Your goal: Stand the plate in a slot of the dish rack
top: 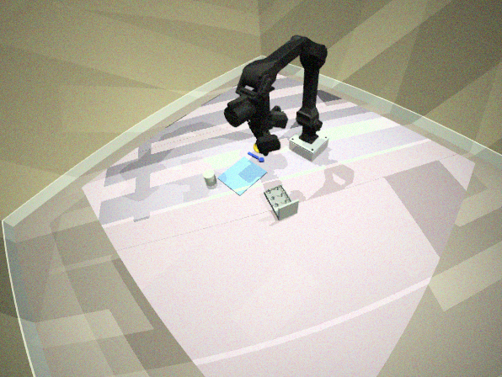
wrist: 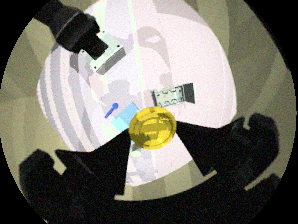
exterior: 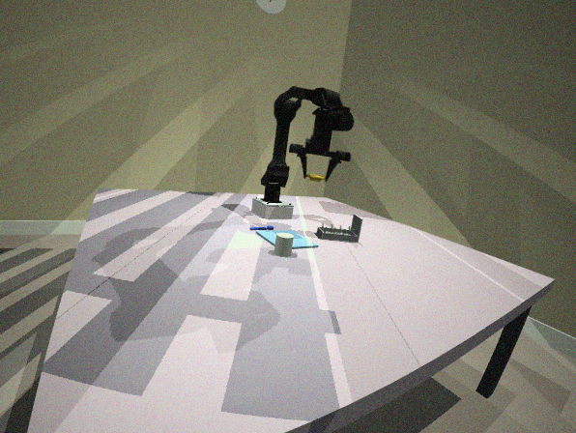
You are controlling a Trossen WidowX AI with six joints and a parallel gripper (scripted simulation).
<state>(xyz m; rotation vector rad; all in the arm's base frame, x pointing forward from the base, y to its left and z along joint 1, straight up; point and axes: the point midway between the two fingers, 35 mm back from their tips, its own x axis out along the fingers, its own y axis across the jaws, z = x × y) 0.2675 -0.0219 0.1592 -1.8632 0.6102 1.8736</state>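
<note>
Right now my gripper tip is 40 mm short of the grey dish rack, 100 mm to the right of it and 160 mm above it. From my gripper tip the other things lie so: blue spoon: 80 mm behind, 110 mm to the right, 180 mm below; blue mat: 30 mm ahead, 100 mm to the right, 180 mm below; yellow plate: 10 mm above.
</note>
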